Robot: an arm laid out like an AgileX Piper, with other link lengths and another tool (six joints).
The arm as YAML. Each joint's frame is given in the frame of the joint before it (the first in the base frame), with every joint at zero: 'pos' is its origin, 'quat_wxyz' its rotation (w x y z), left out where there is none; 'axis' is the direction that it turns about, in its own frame. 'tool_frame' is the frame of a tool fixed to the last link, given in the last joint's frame.
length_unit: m
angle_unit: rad
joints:
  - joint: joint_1
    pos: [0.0, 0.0, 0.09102]
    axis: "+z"
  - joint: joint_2
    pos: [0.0, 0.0, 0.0]
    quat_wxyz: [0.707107, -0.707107, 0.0, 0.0]
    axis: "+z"
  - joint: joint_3
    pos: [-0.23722, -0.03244, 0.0]
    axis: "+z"
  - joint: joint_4
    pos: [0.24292, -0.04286, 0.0]
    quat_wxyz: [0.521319, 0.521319, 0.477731, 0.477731]
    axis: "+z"
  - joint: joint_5
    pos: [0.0, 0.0, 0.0]
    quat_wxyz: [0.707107, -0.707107, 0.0, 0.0]
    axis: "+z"
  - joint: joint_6
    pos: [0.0, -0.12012, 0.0]
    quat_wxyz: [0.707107, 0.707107, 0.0, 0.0]
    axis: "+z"
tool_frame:
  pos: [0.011, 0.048, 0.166]
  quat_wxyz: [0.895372, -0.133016, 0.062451, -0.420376]
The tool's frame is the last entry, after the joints.
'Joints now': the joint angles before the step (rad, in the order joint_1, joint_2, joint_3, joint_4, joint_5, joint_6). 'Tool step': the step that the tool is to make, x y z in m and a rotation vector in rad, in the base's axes. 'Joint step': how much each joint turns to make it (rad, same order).
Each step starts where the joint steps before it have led.
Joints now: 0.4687, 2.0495, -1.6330, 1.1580, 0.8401, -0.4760
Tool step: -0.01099, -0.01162, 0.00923, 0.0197, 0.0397, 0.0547
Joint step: -0.0434, 0.0000, -0.0182, 0.0023, 0.1136, 0.0000
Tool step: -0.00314, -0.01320, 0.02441, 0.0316, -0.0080, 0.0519
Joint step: -0.0495, 0.0001, -0.0656, -0.0029, 0.1142, 0.0000
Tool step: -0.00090, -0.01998, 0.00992, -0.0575, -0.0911, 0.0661
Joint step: -0.0381, -0.0020, -0.1067, -0.1040, 0.0962, 0.0000
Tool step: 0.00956, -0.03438, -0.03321, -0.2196, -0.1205, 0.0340
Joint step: -0.0065, 0.0000, -0.0972, -0.2628, 0.0478, 0.0350
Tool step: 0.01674, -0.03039, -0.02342, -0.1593, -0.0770, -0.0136
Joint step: 0.0000, -0.0001, -0.0478, -0.1864, 0.0100, 0.0317
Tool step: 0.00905, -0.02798, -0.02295, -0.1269, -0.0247, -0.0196
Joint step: 0.0000, 0.0000, -0.0039, -0.1379, 0.0094, 0.0285
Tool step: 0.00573, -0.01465, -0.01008, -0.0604, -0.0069, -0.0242
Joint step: 0.0000, 0.0001, -0.0001, -0.0691, 0.0021, 0.0284
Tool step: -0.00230, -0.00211, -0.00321, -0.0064, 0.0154, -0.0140
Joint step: 0.0000, -0.0058, 0.0166, -0.0065, 0.0000, 0.0161
